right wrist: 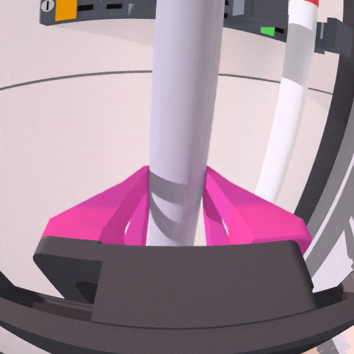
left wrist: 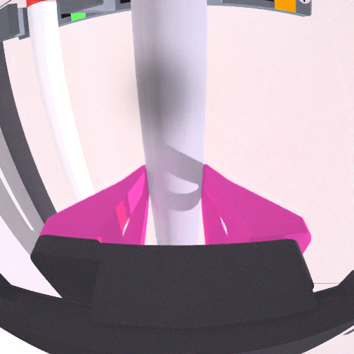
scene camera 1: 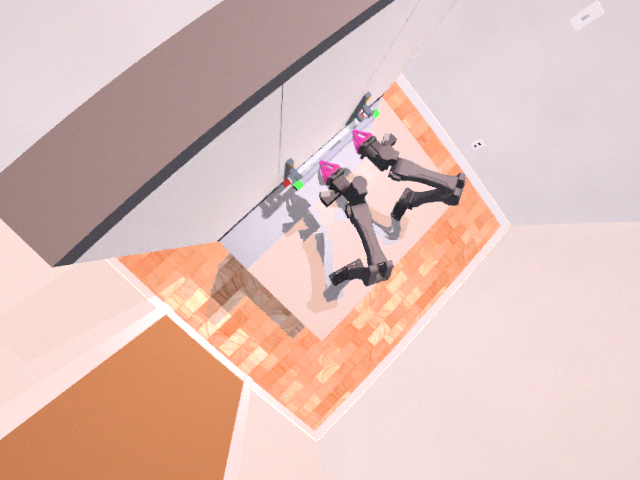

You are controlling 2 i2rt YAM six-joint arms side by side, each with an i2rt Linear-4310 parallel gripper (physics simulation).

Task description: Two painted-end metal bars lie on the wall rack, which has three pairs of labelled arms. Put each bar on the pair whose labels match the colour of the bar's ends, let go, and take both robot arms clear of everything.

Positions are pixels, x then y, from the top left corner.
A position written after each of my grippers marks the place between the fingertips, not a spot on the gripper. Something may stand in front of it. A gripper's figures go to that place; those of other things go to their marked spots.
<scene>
My right gripper (right wrist: pixel 176 174): 13 cm from the lens. A green-ended metal bar (right wrist: pixel 186 49): 9 cm from the lens.
</scene>
